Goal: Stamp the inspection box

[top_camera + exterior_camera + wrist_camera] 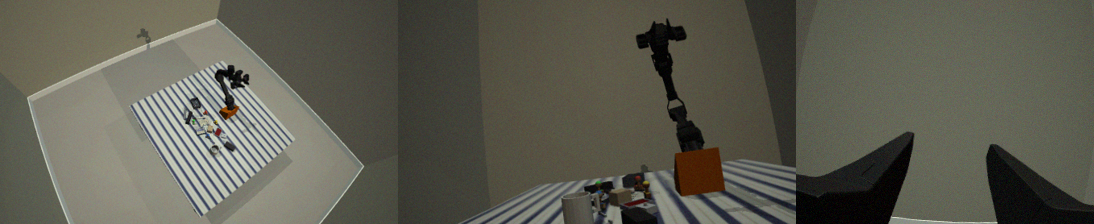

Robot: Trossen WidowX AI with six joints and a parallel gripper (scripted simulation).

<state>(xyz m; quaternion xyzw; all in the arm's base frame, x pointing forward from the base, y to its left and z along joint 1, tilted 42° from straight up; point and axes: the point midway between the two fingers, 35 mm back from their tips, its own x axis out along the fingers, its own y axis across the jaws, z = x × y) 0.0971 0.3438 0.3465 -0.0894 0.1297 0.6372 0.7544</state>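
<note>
Now: gripper tip 600 mm above the stamp with green knob, 310 mm short of it and 220 mm to the left of it. From my gripper tip the other things lie so: tan block (600 mm below, 230 mm ahead, 50 mm to the right); red ink pad (620 mm below, 190 mm ahead, 20 mm to the left); yellow-knobbed stamp (600 mm below, 140 mm ahead, 70 mm to the right).
</note>
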